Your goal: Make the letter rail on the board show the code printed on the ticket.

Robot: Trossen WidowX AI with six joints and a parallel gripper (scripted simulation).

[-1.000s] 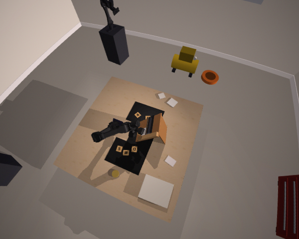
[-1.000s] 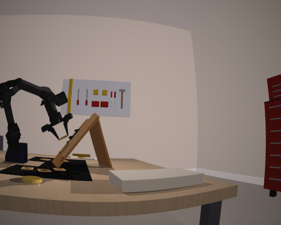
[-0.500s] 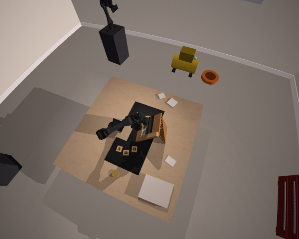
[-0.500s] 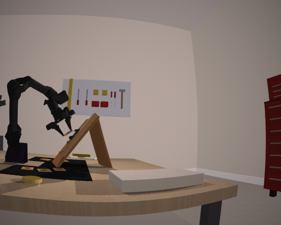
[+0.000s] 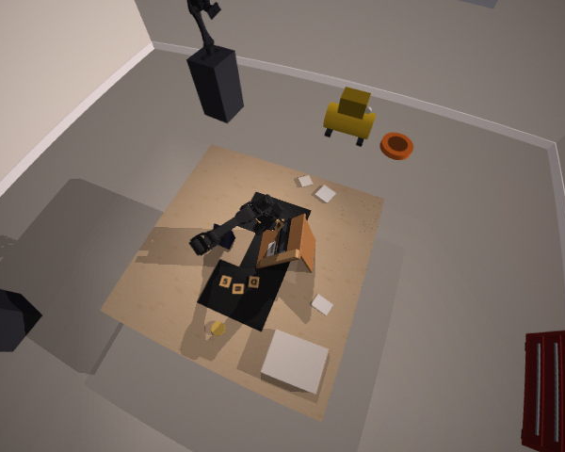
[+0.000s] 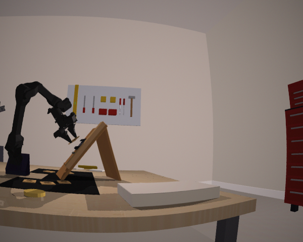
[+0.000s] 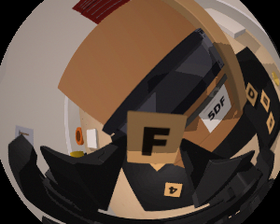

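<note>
Right now the white ticket is 10 cm to the right of my gripper tip, 10 cm below it and 1 cm ahead of it. Round my gripper tip: black mat (20 cm below, 14 cm to the right, 10 cm behind); then white slab (53 cm to the right, 39 cm ahead, 18 cm below).
</note>
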